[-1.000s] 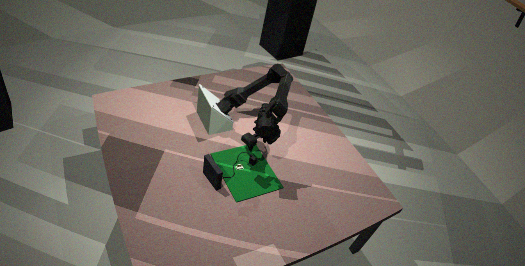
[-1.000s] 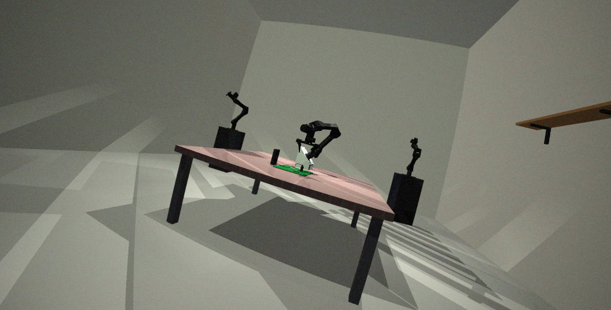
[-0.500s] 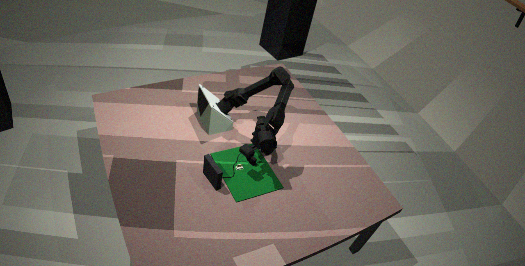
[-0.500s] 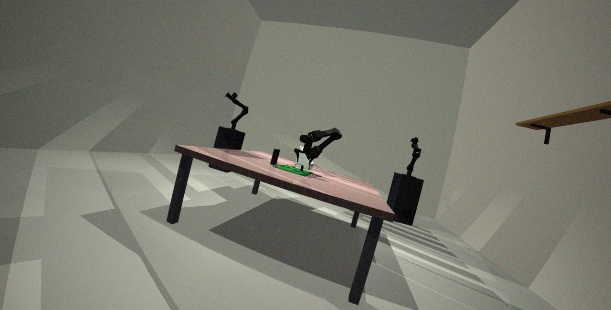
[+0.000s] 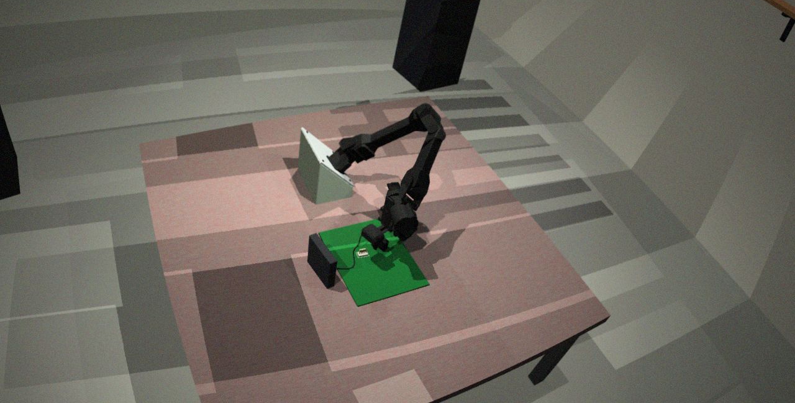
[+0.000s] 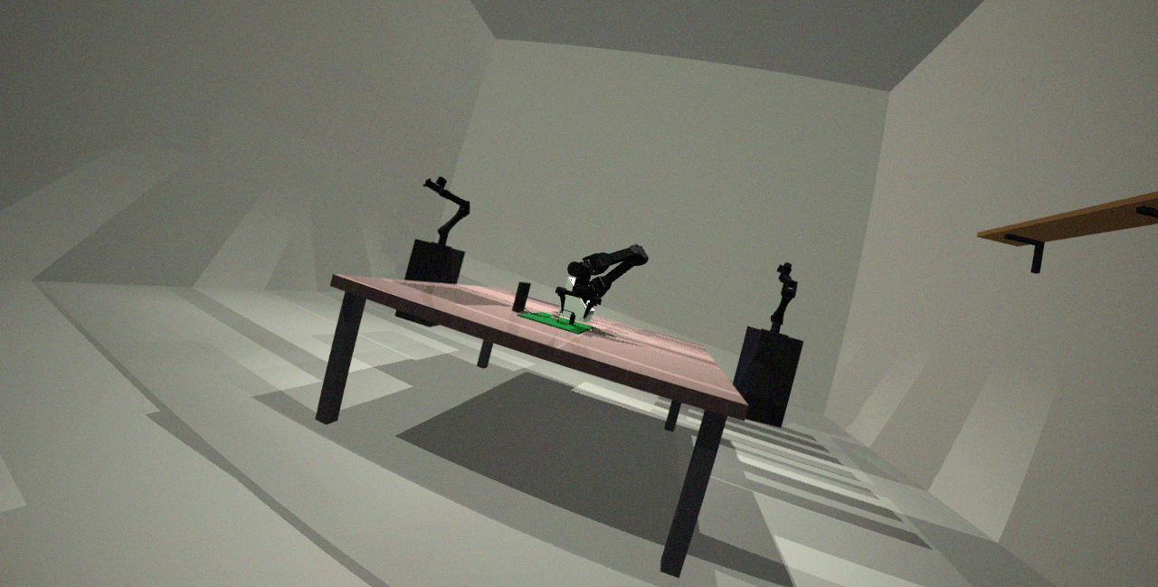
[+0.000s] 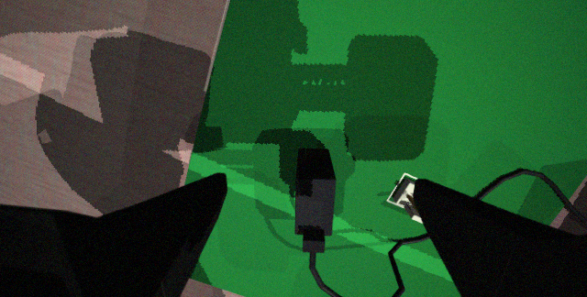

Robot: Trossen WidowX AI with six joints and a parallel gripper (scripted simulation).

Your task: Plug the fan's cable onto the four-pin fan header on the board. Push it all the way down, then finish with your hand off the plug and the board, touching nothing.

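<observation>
Right now the dark fan plug is 1 cm behind my gripper tip and 2 cm below it. Round my gripper tip: black fan: 1 cm behind, 22 cm to the right, 2 cm above; then green board: 2 cm ahead, 5 cm to the right, 5 cm below; then white four-pin header: 1 cm behind, 7 cm to the right, 4 cm below.
</observation>
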